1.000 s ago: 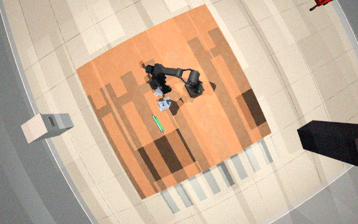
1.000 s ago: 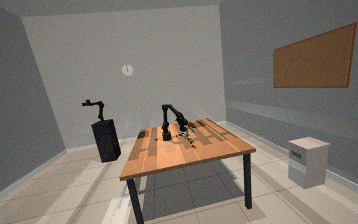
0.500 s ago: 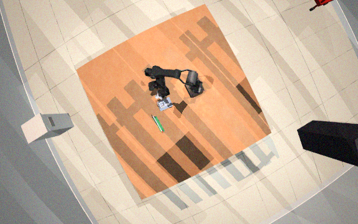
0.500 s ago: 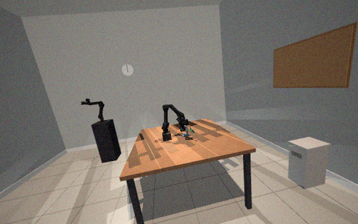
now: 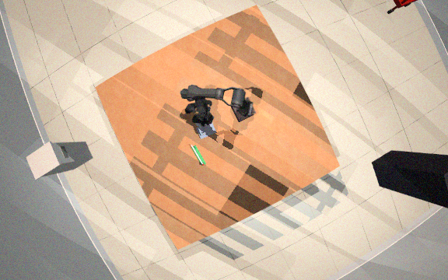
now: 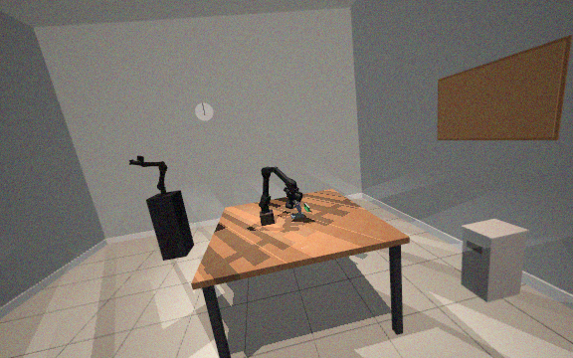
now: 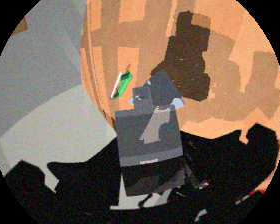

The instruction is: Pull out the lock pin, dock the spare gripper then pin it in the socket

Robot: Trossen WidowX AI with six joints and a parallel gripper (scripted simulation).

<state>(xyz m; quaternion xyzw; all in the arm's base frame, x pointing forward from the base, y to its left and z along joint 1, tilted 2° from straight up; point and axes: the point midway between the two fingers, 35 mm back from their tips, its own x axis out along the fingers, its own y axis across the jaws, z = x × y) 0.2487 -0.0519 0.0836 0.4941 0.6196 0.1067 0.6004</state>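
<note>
Right now my gripper tip is 160 mm to the right of the green part, 130 mm short of it and 130 mm above it. The rest, counted from my gripper tip: grey mount 100 mm below, 40 mm to the left, 30 mm ahead; spare gripper 10 mm to the right, 10 mm above.
</note>
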